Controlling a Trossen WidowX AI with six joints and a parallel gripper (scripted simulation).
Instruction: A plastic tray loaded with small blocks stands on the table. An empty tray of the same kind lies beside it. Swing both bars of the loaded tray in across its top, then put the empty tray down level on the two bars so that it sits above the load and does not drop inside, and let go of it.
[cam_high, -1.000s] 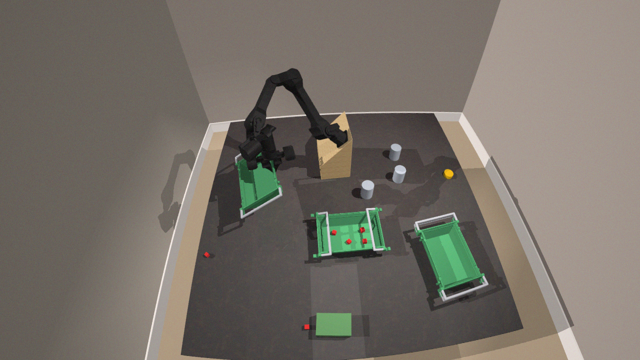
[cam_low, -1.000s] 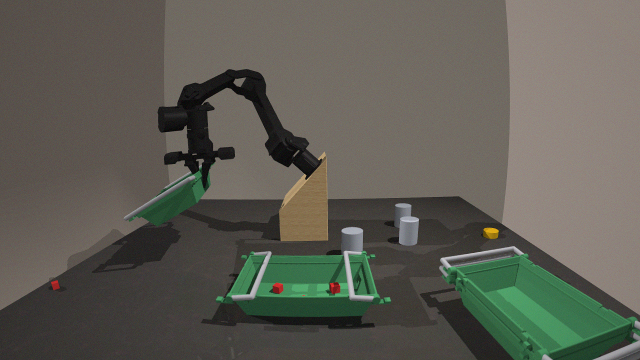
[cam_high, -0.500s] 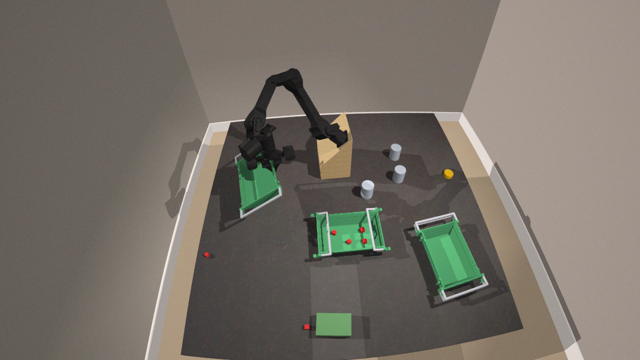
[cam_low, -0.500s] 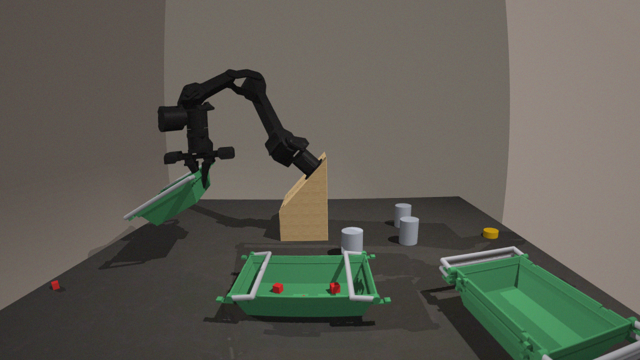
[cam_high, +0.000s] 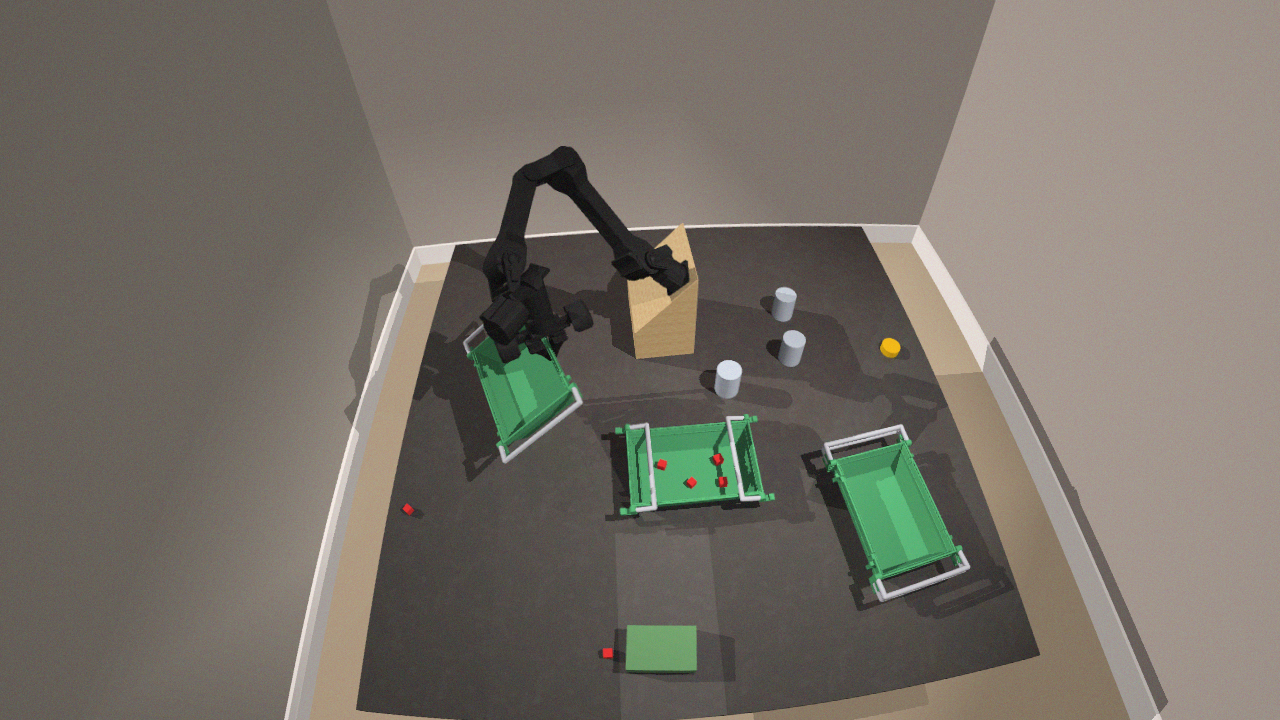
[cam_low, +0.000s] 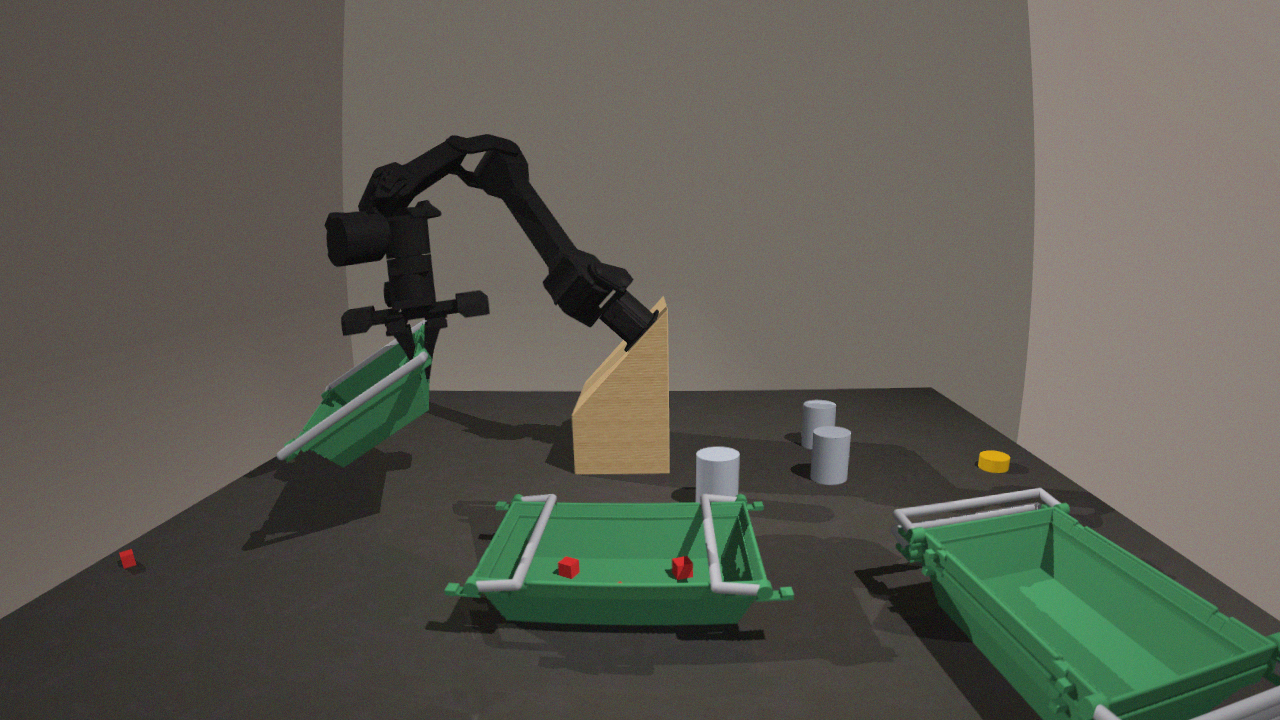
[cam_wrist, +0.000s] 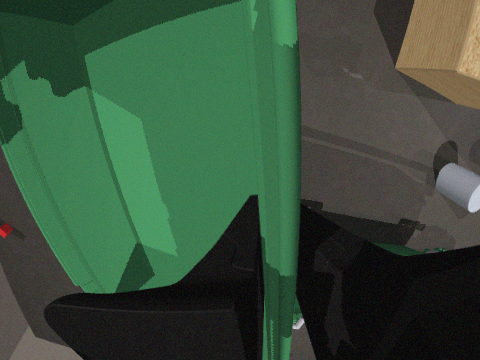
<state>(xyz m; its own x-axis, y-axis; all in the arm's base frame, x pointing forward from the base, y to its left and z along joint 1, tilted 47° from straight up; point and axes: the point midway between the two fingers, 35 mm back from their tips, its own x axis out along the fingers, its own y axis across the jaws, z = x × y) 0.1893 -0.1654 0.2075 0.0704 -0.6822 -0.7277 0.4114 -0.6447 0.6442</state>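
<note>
The tray is 7 cm to the right of my gripper tip and 3 cm ahead of it. Also, from my gripper tip: flat green slab 54 cm ahead, 20 cm to the left, 15 cm below; yellow disc 81 cm to the left, 16 cm below, 13 cm behind.
</note>
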